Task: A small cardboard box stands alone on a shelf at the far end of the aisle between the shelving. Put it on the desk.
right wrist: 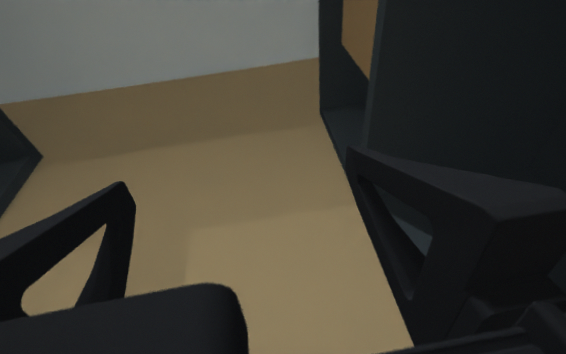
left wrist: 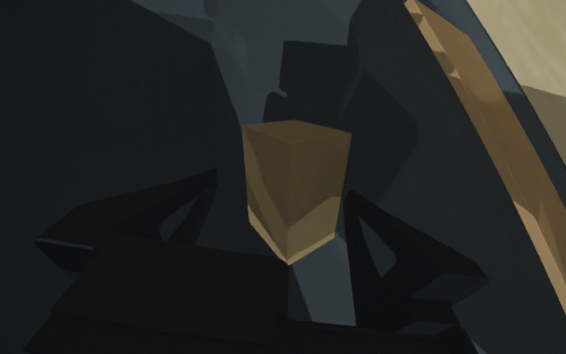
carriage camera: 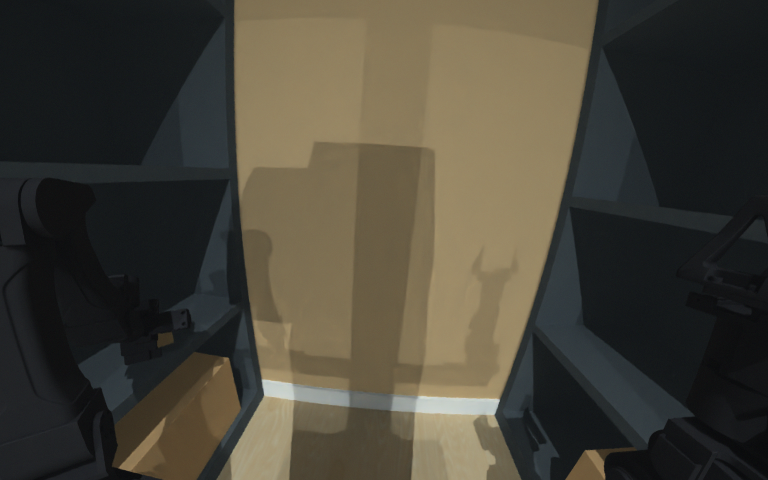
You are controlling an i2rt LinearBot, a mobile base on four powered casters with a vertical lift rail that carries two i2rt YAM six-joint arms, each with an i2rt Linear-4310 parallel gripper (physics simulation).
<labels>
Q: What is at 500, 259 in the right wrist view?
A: The right gripper.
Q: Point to a small cardboard box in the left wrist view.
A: At 295, 170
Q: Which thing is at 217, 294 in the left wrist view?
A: The left gripper.
</labels>
